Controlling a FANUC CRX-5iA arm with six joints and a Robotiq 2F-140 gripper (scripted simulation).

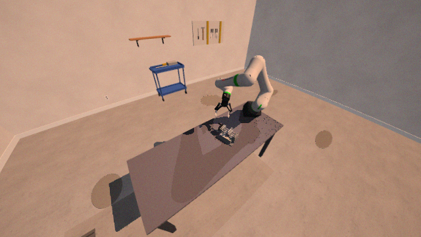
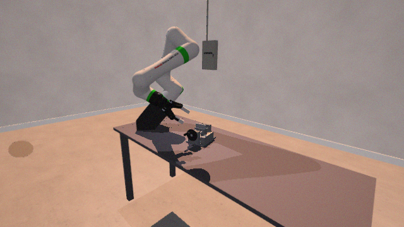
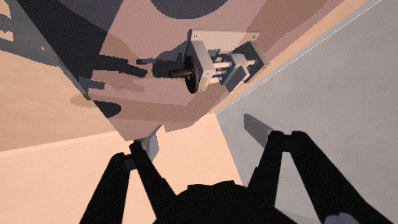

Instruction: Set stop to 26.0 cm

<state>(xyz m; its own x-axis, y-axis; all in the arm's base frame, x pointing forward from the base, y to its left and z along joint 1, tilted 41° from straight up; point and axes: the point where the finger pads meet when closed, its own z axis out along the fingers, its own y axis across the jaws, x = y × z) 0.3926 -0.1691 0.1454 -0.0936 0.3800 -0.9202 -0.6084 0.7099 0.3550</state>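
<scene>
Now: hand 130 mm above the handwheel, 10 mm to the right of it and 10 mm short of it. The rest, counted from my hand: grey stop fixture: 150 mm to the left, 120 mm below.
</scene>
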